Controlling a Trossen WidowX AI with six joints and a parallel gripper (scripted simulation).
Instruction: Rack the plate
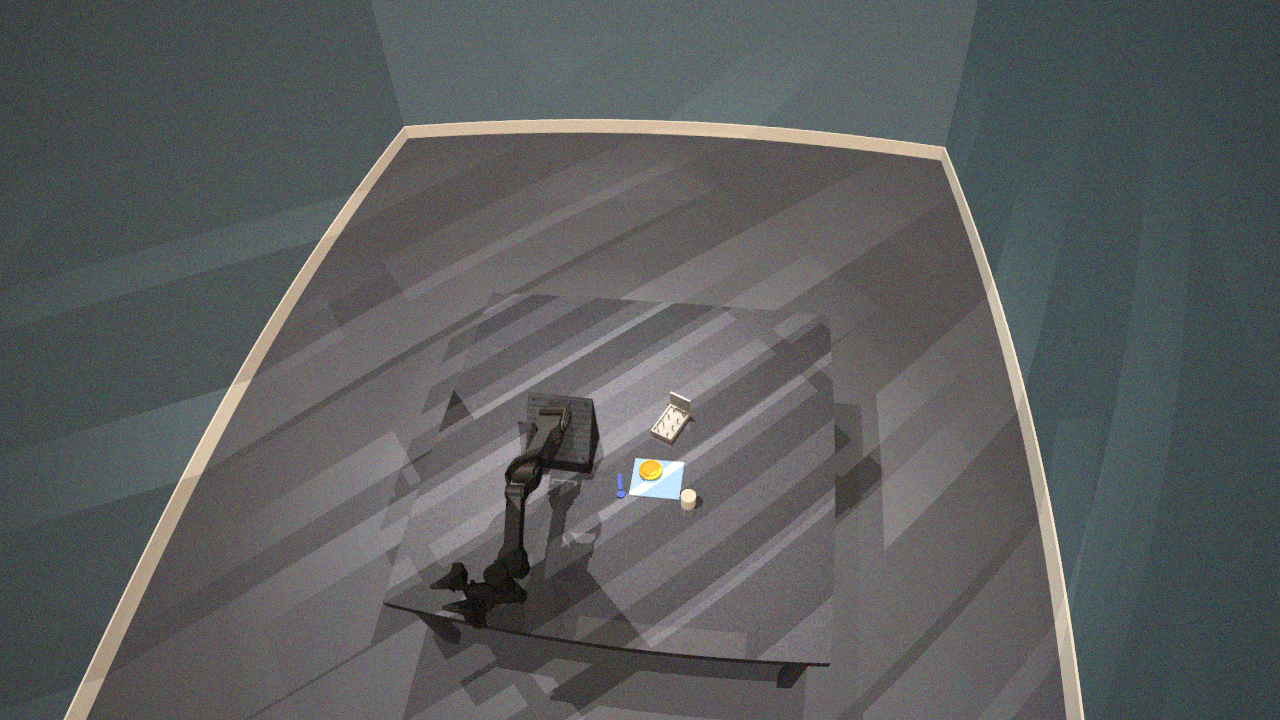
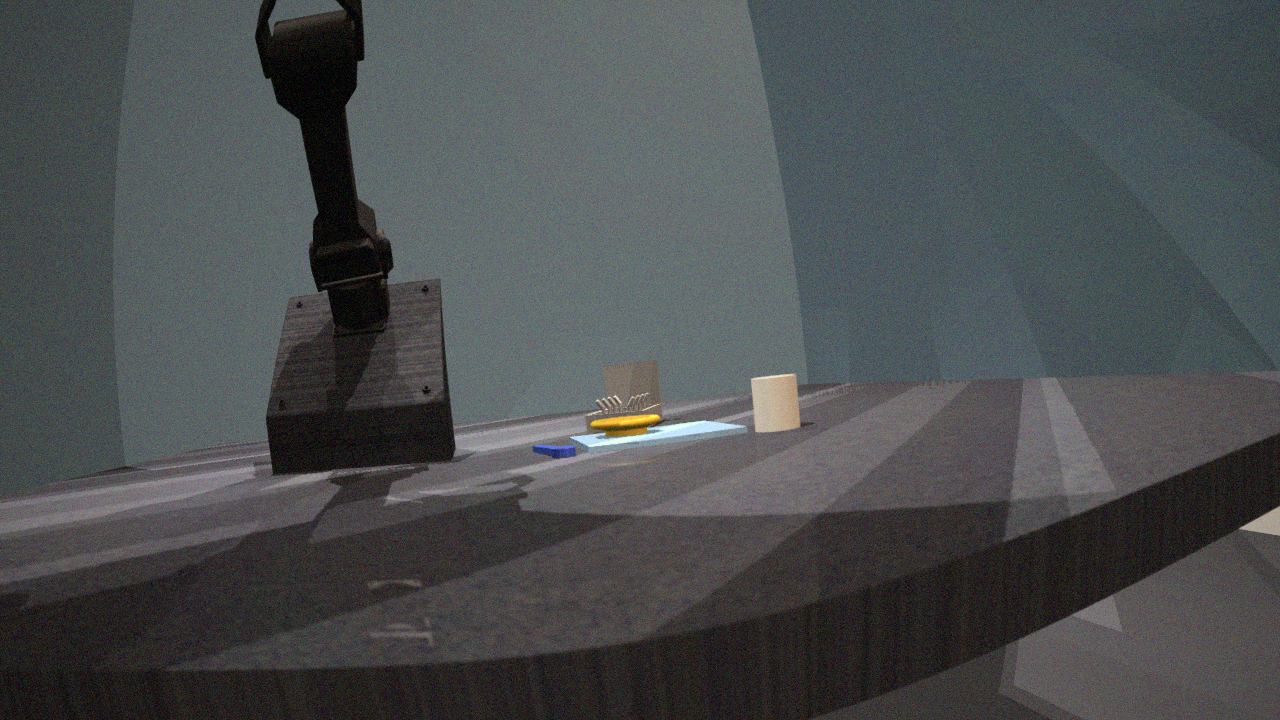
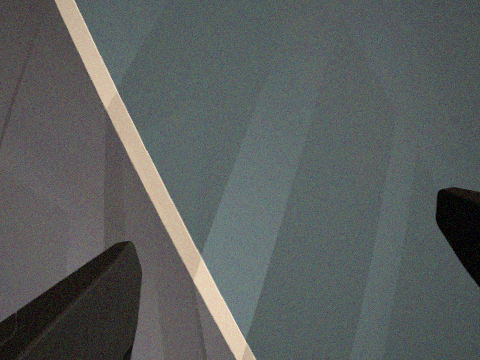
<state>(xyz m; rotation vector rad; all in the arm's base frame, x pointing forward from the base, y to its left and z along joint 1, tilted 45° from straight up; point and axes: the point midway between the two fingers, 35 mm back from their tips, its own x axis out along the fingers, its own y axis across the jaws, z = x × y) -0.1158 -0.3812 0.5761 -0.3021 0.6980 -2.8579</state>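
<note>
My gripper tip is now 430 mm short of the yellow plate, 610 mm to the right of it and 280 mm above it. The rest, counted from my gripper tip: blue spoon 350 mm ahead, 540 mm to the left, 290 mm below; then light blue mat 450 mm ahead, 590 mm to the left, 290 mm below; then cream cup 550 mm ahead, 510 mm to the left, 270 mm below.
</note>
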